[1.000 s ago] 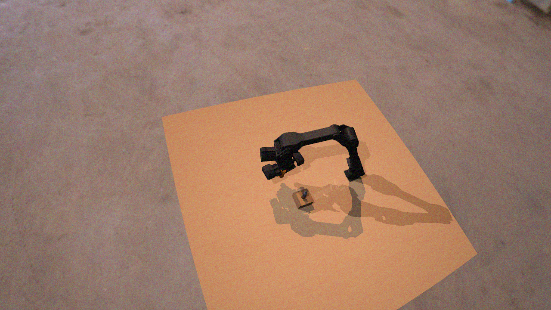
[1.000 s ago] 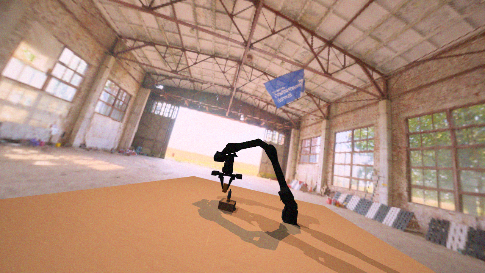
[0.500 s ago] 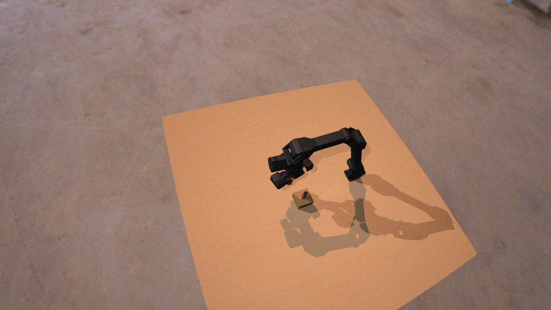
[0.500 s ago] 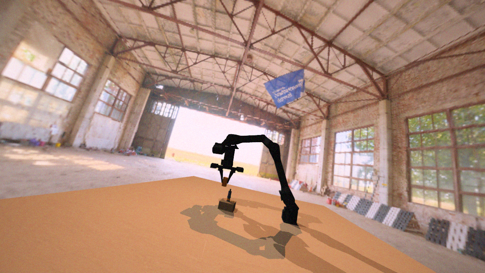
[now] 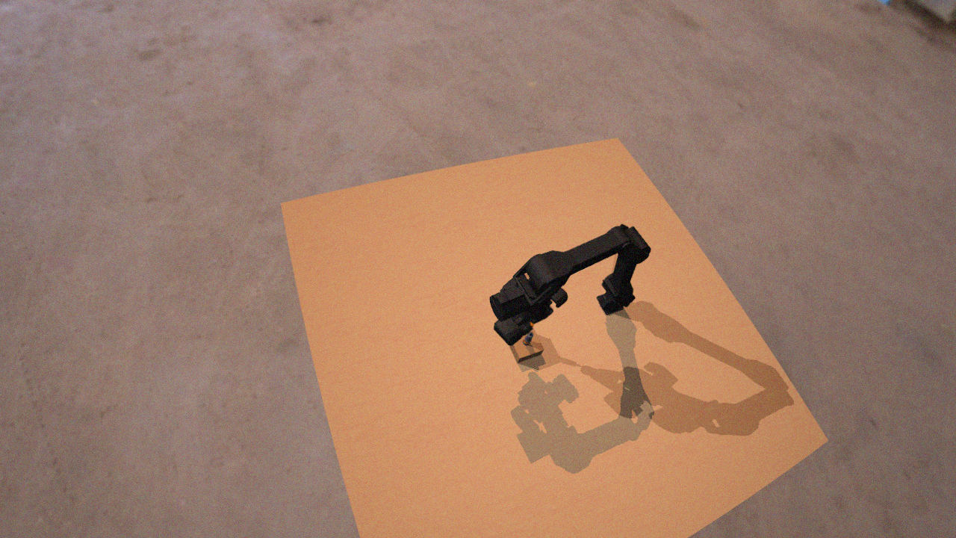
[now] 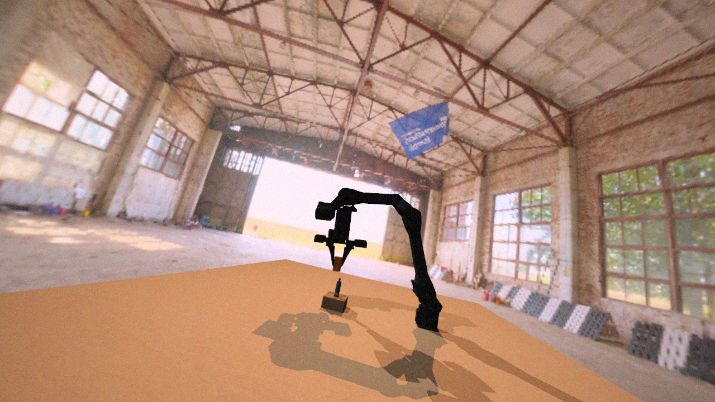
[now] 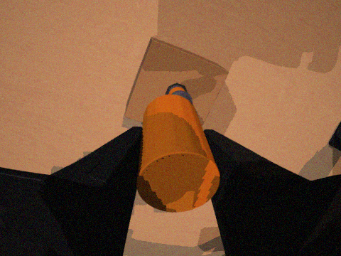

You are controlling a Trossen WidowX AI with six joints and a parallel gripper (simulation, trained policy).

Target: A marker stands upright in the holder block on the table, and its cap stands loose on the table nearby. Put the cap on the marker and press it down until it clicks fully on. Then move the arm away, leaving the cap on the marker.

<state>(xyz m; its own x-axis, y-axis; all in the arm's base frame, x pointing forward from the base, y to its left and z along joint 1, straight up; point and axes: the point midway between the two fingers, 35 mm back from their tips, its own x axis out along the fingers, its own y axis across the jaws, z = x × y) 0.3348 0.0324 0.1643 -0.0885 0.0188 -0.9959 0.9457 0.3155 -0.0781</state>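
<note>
My gripper tip is 20 mm past the brown holder block, 10 mm to the right of it and 110 mm above it. Also, from my gripper tip: orange cap 10 mm above.
</note>
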